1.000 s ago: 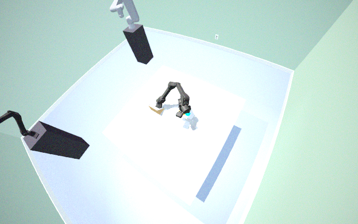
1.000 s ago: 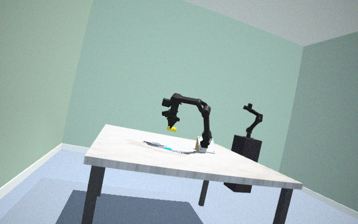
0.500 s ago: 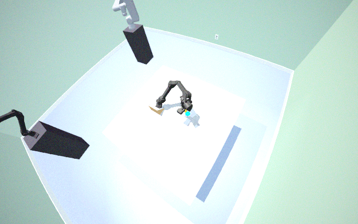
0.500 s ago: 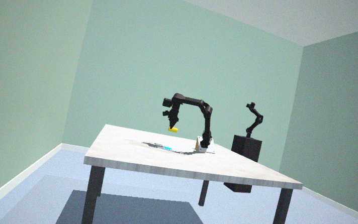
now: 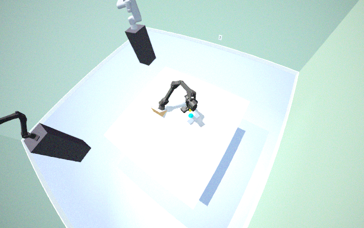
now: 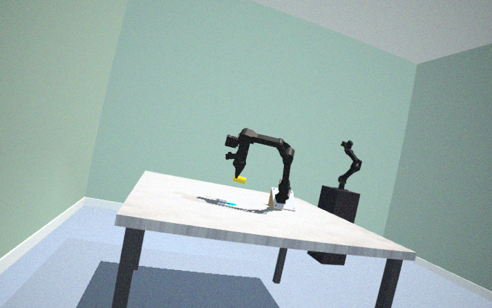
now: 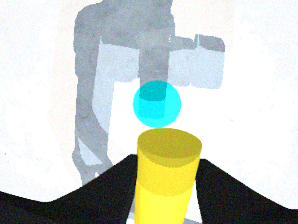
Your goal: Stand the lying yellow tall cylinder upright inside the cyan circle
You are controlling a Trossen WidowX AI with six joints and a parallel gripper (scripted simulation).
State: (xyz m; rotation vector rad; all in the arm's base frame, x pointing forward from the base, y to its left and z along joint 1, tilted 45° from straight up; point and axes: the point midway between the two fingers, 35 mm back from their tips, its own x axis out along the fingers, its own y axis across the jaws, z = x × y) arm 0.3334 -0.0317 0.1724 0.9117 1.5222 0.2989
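My gripper tip is now 14 cm above the cyan circle. Round my gripper tip: yellow cylinder (2 cm behind, 1 cm to the left).
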